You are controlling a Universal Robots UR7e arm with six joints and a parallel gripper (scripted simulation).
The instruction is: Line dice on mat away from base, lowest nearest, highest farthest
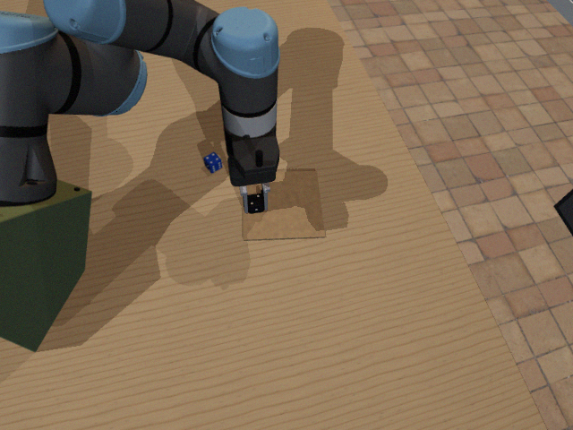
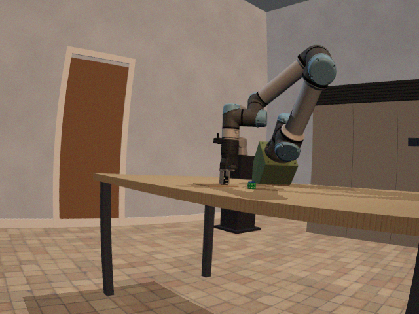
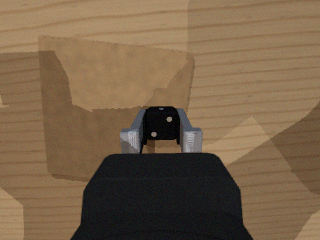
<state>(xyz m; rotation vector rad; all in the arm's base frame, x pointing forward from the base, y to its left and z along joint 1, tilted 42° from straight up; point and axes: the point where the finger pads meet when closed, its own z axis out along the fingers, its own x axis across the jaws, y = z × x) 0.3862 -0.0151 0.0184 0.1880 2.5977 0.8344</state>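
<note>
The black die is 10 mm below my hand. The rest, counted from my hand: blue die: 60 mm behind, 110 mm to the left, 10 mm below; green die: 10 mm ahead, 170 mm to the left, 10 mm below; mat: 50 mm ahead, 20 mm below.
</note>
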